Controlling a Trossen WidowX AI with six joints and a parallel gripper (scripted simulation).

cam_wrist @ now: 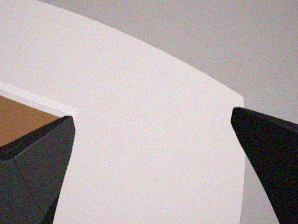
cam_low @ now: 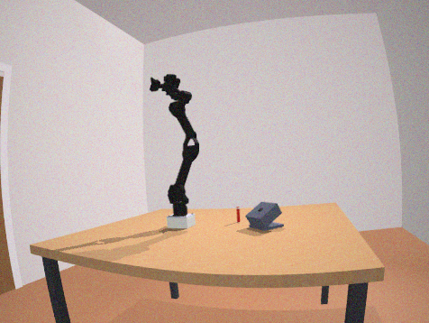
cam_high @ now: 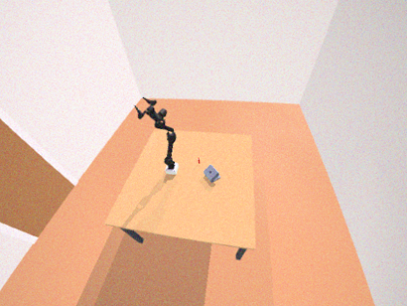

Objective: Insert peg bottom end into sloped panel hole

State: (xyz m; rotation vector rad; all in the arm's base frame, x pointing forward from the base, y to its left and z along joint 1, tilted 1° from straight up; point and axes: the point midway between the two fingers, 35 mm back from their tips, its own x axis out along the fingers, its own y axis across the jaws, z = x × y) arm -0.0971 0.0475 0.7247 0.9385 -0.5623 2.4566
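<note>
Now: gripper tip 750 mm above the red square peg, 390 mm short of it and 60 mm to the right of it. Also, from my gripper tip: grey sloped panel: 750 mm below, 530 mm ahead, 120 mm to the right.
</note>
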